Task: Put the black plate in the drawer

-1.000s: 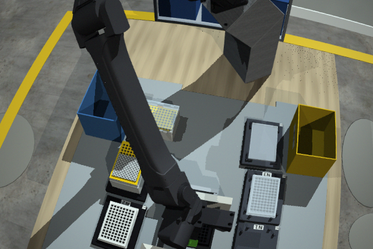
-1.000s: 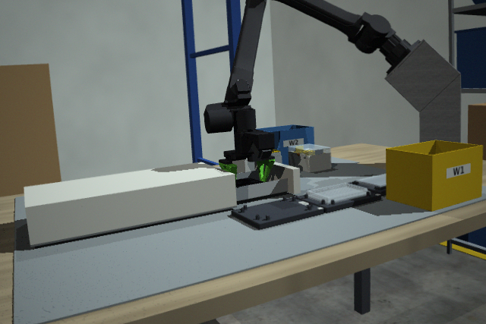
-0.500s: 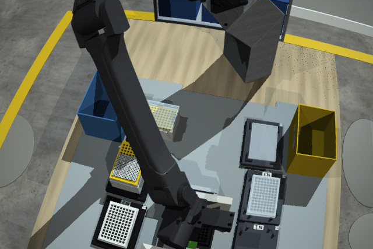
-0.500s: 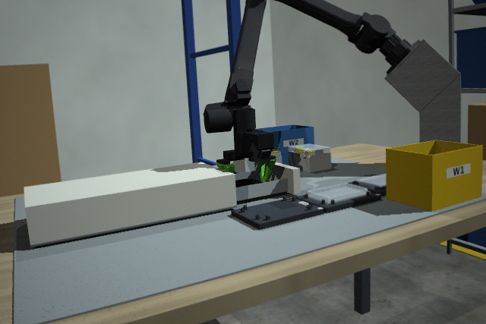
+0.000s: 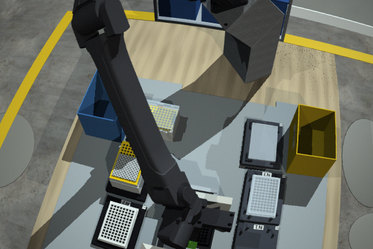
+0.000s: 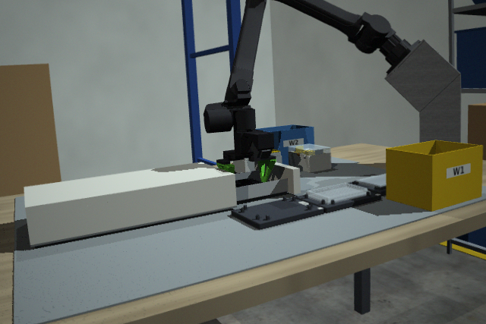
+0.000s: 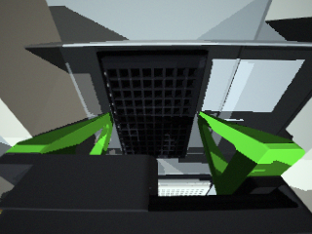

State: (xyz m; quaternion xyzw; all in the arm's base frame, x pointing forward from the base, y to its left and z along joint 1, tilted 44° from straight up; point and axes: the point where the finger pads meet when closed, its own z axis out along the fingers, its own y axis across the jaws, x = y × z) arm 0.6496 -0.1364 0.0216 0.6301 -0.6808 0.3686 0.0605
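My gripper is now right at the black plate. Also, from my hand: white grid plate 190 mm to the right, 10 mm below, 10 mm behind; then cooler CD 160 mm ahead, 30 mm to the right, 10 mm above; then drawer 40 mm ahead, 10 mm to the right.
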